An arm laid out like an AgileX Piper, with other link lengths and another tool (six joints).
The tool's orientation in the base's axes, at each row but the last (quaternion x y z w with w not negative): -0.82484 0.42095 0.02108 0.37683; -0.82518 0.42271 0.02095 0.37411; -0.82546 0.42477 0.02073 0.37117; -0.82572 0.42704 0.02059 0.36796; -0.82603 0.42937 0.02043 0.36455; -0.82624 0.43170 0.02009 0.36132
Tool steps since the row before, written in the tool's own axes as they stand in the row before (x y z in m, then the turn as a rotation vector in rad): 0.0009 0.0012 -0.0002 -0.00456 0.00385 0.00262; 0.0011 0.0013 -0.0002 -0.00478 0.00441 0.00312; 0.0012 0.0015 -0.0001 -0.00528 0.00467 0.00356; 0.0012 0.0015 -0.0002 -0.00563 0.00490 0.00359; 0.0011 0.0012 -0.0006 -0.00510 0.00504 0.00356; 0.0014 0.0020 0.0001 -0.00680 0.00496 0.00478
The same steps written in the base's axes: -0.0003 -0.0012 -0.0009 -0.00493 0.00338 -0.00259; -0.0003 -0.0013 -0.0010 -0.00533 0.00364 -0.00321; -0.0003 -0.0014 -0.0012 -0.00572 0.00417 -0.00351; -0.0004 -0.0015 -0.0012 -0.00610 0.00434 -0.00355; -0.0003 -0.0016 -0.0006 -0.00587 0.00391 -0.00379; -0.0006 -0.0016 -0.0017 -0.00654 0.00587 -0.00406
